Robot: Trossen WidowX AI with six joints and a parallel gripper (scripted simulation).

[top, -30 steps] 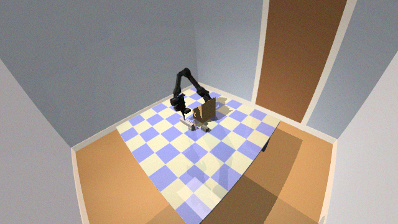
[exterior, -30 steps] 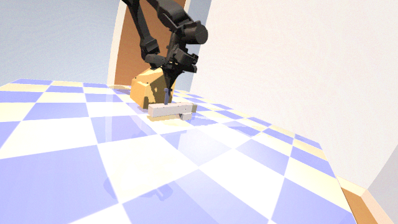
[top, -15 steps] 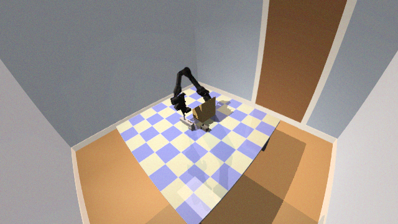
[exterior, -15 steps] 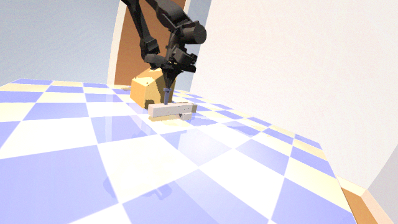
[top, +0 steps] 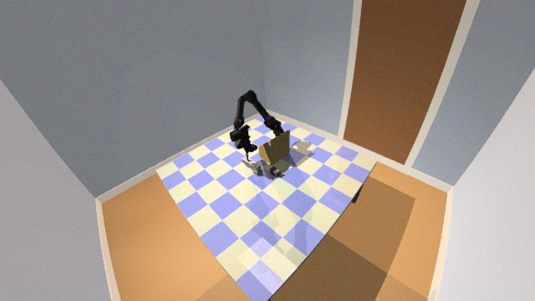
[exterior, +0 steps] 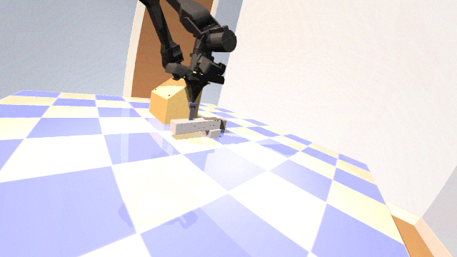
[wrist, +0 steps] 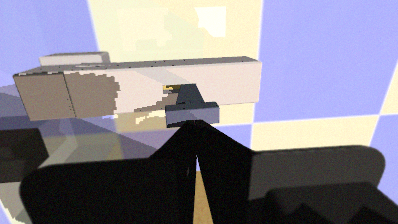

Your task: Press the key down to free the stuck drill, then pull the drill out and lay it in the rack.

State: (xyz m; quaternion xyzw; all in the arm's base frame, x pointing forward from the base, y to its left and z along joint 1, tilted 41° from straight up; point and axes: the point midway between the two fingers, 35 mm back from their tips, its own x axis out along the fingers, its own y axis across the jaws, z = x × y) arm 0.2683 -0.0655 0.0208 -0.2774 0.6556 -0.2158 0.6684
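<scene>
My gripper tip is 10 mm short of the blue-grey key and 30 mm above it. Round my gripper tip: dark block: 90 mm behind, 200 mm to the left, 100 mm below; then drill: 60 mm to the left, 70 mm below; then grey block housing: 40 mm to the left, 80 mm below.
</scene>
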